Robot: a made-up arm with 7 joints.
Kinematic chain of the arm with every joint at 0, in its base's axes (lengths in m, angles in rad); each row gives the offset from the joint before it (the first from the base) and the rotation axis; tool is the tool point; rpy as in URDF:
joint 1: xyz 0 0 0.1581 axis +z
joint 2: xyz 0 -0.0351 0.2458 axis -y
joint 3: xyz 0 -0.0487 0.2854 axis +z
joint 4: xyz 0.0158 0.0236 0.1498 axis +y
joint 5: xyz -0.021 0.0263 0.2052 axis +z
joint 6: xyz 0 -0.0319 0.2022 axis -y
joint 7: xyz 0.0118 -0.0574 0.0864 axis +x
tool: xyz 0 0 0 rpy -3.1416 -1.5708 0
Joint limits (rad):
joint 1: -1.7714..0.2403
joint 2: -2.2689..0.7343
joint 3: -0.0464..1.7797
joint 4: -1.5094..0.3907
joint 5: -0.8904..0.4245
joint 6: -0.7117..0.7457
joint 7: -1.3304..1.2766
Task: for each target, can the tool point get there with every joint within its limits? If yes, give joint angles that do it. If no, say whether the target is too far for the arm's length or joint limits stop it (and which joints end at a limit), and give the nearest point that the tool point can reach.
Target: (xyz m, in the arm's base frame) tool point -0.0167 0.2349 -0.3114
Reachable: no: joint limits stop it (at a limit: joint 1, joint 2, joint 4, joint 5, joint 6) | nearest point 0.4697 0.1687 -0.3060 | short by 0.491 m
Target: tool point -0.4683 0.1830 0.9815
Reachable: yes | joints -1.1246 0.0136 0.5515 -1.3393 0.1195 -0.4623 0.6986
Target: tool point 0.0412 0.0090 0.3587
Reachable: no: joint limits stop it (at a limit: joint 1, joint 2, joint 3, joint 4, joint 5, joint 6) | nearest point 0.5542 0.1054 0.5417 | short by 0.553 m
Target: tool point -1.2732 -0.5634 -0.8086
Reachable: no: too far | nearest point -0.5346 -0.4264 -0.1538 | short by 0.996 m
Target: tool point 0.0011 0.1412 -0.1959
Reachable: no: joint limits stop it (at a limit: joint 1, joint 2, joint 4, joint 5, joint 6) | nearest point 0.4679 0.1502 -0.3134 | short by 0.481 m
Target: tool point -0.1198 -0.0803 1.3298
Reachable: yes | joints -0.4844 0.0648 0.2573 -0.0440 -0.0031 0.0437 -0.9818
